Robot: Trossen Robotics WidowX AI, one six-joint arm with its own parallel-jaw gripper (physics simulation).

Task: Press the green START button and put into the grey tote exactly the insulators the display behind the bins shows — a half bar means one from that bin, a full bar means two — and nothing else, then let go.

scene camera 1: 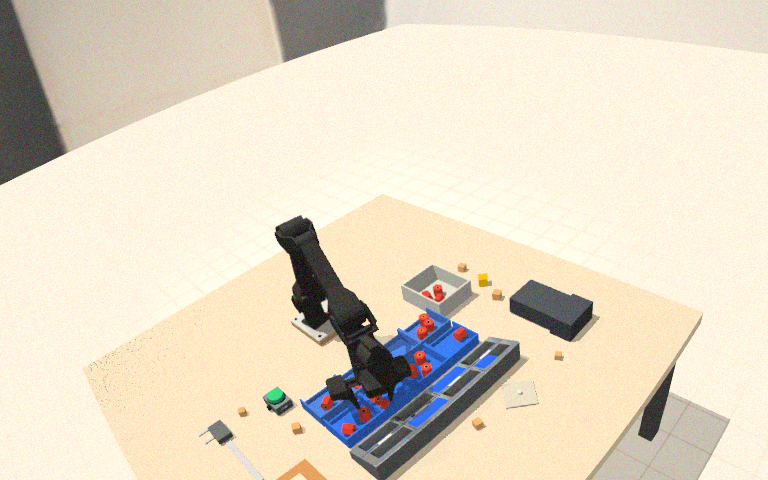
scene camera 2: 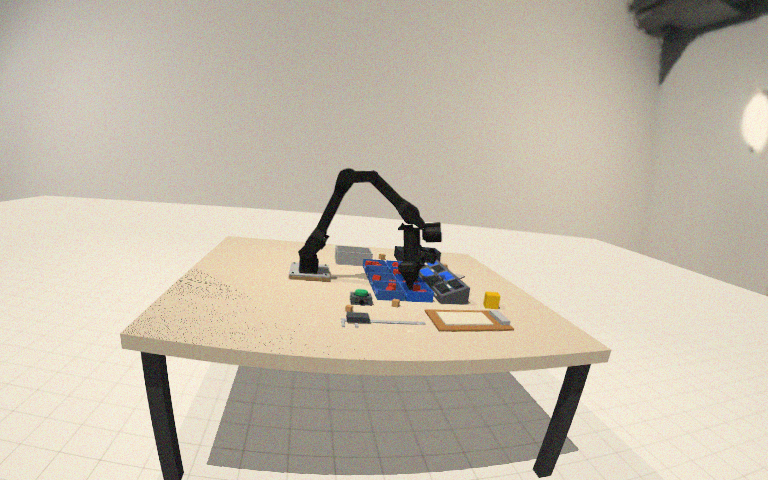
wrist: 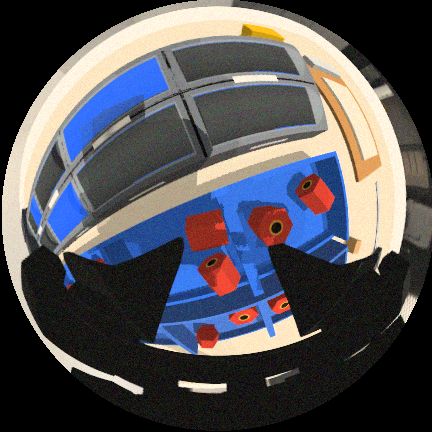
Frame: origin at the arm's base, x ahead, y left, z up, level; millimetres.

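Seen in the pictures: gripper, between the fingertips: (scene camera 1: 375, 405) (scene camera 2: 412, 287) (wrist: 226, 244); arm's base, origin of its link: (scene camera 1: 316, 319) (scene camera 2: 307, 270).
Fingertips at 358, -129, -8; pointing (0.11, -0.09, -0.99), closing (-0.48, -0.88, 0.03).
Offsets run from my fingertips to a thing's top centre, as dx, dy, dz. "spot": to the spot under its first point.
My gripper (scene camera 1: 373, 403) (scene camera 2: 410, 286) (wrist: 226, 244) is open and empty, low over the blue bins {-6, -63, +20} (scene camera 2: 421, 296) (wrist: 280, 175). In the wrist view, a red insulator lying on its side {spot: +22, +7, +17} (wrist: 205, 230) and a tilted one {-19, +17, +17} (wrist: 220, 274) are in one bin, near the left fingertip. Across the divider, an upright insulator {+2, -36, +18} (wrist: 270, 225) is by the right fingertip, with another {+4, -90, +17} (wrist: 315, 194) beyond. The grey tote {-144, +404, +40} (scene camera 1: 419, 300) (scene camera 2: 353, 255) holds red insulators {-147, +412, +18} (scene camera 1: 437, 288). The display {spot: +168, +59, +30} (scene camera 1: 447, 412) shows two full blue bars {+139, +33, +49} (wrist: 120, 100) {+103, +145, +33} (wrist: 67, 212) and a shorter one {+157, +249, +49} (scene camera 1: 487, 362). The START button {-209, -134, +27} (scene camera 1: 275, 394) (scene camera 2: 360, 292) is green.
A dark stepped block {+174, +492, +42} (scene camera 1: 549, 308) stands beyond the display. Small orange cubes {-105, -160, +6} (scene camera 1: 296, 427) (scene camera 2: 395, 302), a yellow block {+228, -171, +32} (scene camera 2: 491, 300) (wrist: 262, 32), a caliper-like tool {spot: -242, -296, +5} (scene camera 1: 219, 431) (scene camera 2: 357, 318) and an orange-framed board {spot: -27, -292, -8} (scene camera 2: 433, 319) (wrist: 367, 170) lie around the bins.
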